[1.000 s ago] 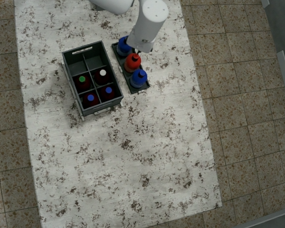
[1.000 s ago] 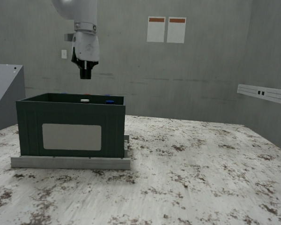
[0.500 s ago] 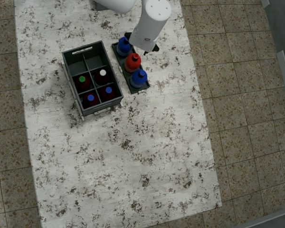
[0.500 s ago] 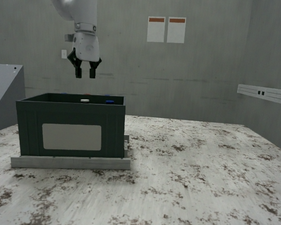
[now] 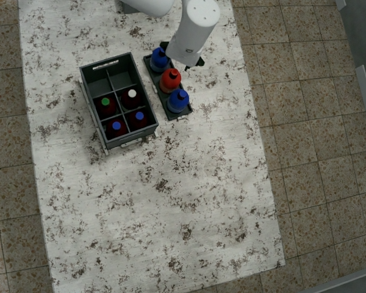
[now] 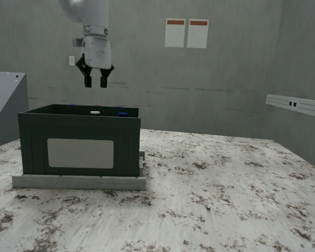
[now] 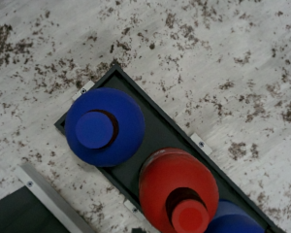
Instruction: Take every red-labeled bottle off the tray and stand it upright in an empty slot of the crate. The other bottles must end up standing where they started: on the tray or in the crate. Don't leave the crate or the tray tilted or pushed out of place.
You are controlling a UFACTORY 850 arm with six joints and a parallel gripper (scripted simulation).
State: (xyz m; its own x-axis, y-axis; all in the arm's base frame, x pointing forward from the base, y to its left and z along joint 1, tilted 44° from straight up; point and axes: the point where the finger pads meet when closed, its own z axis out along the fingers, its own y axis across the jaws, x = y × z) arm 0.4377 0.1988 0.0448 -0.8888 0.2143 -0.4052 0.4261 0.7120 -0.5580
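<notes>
Right now my hand is 16 cm above the red-labeled bottle. Also, from my hand: tray: 23 cm below; blue bottle: 16 cm below, 8 cm behind, 3 cm to the right; dark crate: 20 cm to the right, 16 cm below, 10 cm ahead.
</notes>
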